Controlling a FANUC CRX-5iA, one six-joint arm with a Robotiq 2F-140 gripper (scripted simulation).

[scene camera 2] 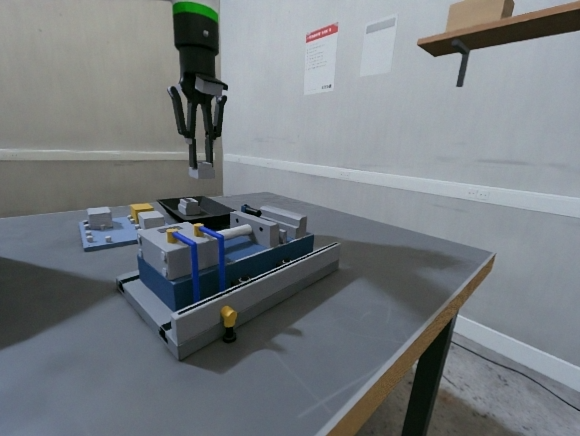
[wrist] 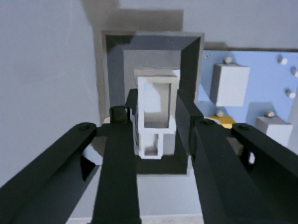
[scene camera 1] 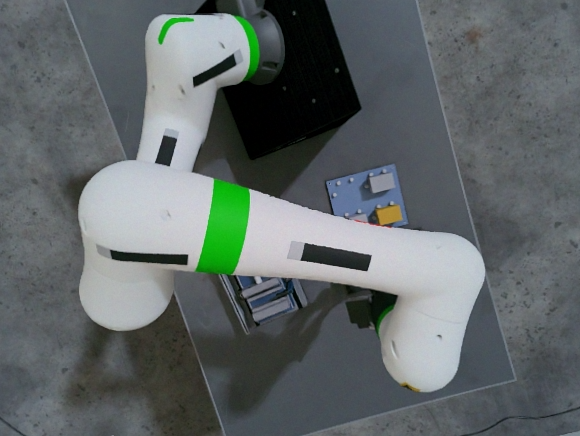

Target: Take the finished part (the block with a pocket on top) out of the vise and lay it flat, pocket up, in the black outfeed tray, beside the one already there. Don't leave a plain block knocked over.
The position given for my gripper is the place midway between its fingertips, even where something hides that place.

I see my gripper [scene camera 2: 201, 167] and a blue fixture plate [scene camera 1: 351, 196].
My gripper shows as well in the wrist view [wrist: 156, 103]. The blue fixture plate also shows in scene camera 2 [scene camera 2: 122, 233].
